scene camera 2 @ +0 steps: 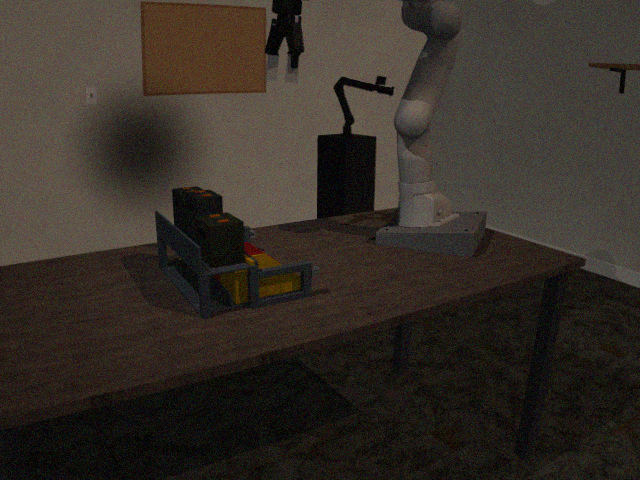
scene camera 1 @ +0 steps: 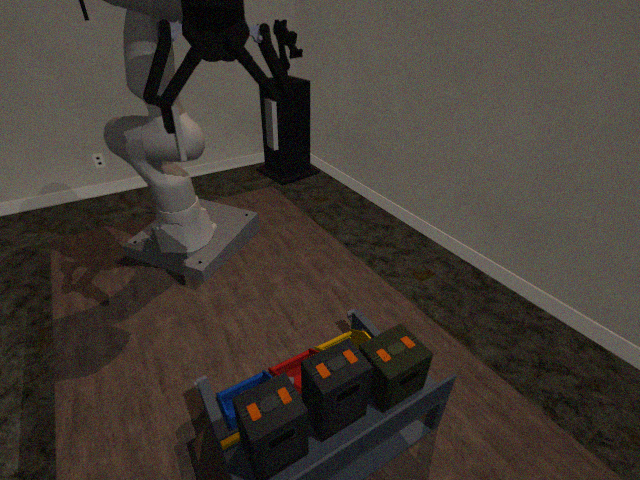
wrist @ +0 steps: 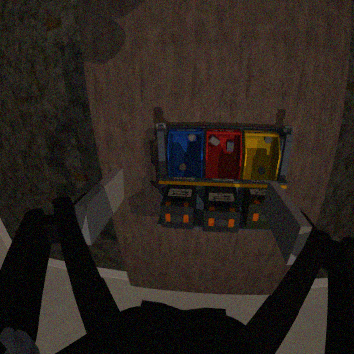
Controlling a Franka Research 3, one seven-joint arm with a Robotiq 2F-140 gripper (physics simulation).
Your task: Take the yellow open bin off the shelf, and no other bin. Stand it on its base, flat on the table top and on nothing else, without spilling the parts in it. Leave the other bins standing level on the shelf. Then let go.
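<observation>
The yellow open bin [scene camera 1: 334, 341] [scene camera 2: 279, 285] [wrist: 262, 156] stands at one end of the low grey shelf [scene camera 1: 207, 400] [scene camera 2: 178, 235] [wrist: 161, 150], with small parts visible inside in the wrist view. The red bin [scene camera 1: 293, 363] [scene camera 2: 252, 249] [wrist: 223, 160] is beside it in the middle. The blue bin [scene camera 1: 242, 386] [wrist: 185, 155] is at the other end. My gripper [scene camera 1: 225, 133] [scene camera 2: 282, 69] [wrist: 193, 189] is wide open and empty, high above the table and apart from the bins. In the wrist view its right finger partly hides one dark case.
Three dark cases with orange latches [scene camera 1: 271, 426] [scene camera 1: 338, 390] [scene camera 1: 402, 366] stand in a row directly behind the bins on the shelf, rising above them. Grey end frames border the shelf. The wooden table [scene camera 1: 289, 289] [scene camera 2: 361, 289] [wrist: 220, 65] carries the shelf and my arm's base [scene camera 1: 227, 232] [scene camera 2: 439, 240].
</observation>
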